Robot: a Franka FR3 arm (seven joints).
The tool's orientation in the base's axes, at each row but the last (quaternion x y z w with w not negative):
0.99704, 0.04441, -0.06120, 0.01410
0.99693, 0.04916, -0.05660, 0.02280
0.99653, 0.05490, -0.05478, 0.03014
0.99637, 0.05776, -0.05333, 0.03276
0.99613, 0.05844, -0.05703, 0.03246
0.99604, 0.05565, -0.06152, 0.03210
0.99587, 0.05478, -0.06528, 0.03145
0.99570, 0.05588, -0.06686, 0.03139
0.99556, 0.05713, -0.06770, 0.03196
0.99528, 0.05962, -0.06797, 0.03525
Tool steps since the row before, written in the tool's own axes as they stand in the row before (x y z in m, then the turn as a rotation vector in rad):
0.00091, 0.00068, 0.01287, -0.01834, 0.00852, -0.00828
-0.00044, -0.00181, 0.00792, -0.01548, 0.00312, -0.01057
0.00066, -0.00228, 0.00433, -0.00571, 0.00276, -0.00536
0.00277, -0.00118, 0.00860, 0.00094, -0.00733, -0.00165
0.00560, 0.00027, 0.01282, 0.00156, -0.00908, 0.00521
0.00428, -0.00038, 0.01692, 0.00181, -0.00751, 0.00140
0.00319, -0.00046, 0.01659, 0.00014, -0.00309, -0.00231
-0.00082, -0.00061, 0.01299, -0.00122, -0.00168, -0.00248
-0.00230, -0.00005, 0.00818, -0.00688, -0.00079, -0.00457
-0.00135, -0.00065, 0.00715, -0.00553, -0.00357, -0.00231
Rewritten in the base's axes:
-0.00059, -0.00103, -0.01287, -0.01636, -0.00980, 0.01067
-0.00149, 0.00135, -0.00788, -0.01382, -0.00404, 0.01240
-0.00006, 0.00205, -0.00449, -0.00476, -0.00299, 0.00611
0.00171, 0.00086, -0.00891, 0.00023, 0.00749, 0.00110
0.00415, -0.00055, -0.01335, -0.00012, 0.00880, -0.00587
0.00216, -0.00036, -0.01732, 0.00076, 0.00754, -0.00204
0.00099, -0.00037, -0.01687, 0.00008, 0.00324, 0.00210
-0.00256, -0.00039, -0.01277, -0.00107, 0.00171, 0.00253
-0.00334, -0.00079, -0.00777, -0.00627, 0.00036, 0.00543
-0.00235, -0.00007, -0.00692, -0.00558, 0.00309, 0.00283

